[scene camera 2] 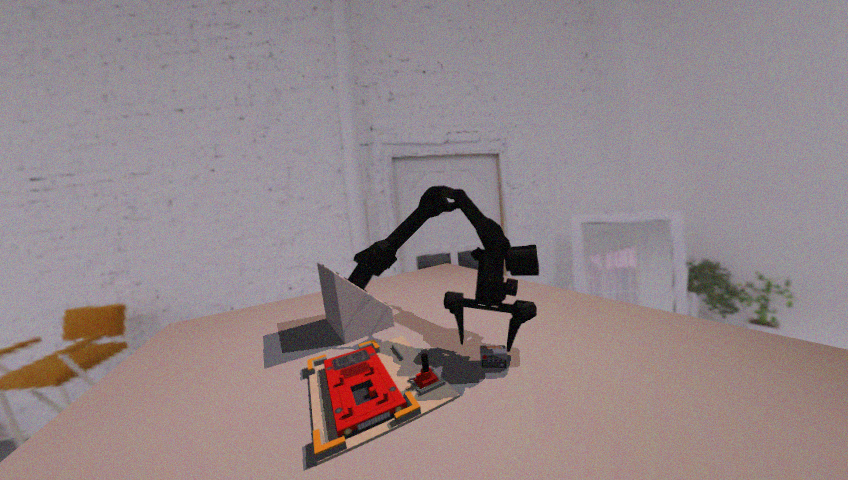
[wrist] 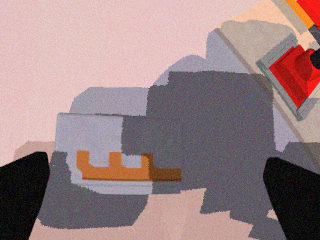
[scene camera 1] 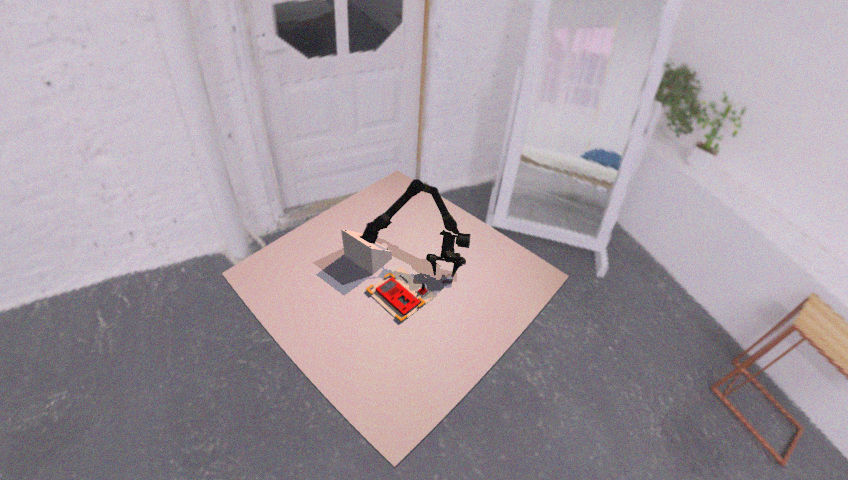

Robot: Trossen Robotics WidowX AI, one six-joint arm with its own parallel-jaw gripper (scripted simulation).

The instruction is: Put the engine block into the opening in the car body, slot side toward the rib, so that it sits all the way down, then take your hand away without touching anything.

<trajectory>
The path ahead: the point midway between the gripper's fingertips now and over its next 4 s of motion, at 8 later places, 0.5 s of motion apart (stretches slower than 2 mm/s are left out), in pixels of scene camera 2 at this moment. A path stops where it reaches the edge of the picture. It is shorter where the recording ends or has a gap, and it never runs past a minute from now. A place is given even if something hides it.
My gripper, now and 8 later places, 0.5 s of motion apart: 484,348; 487,338; 491,334; 494,344; 494,354; 492,358; 492,345; 491,322; 490,302
</trajectory>
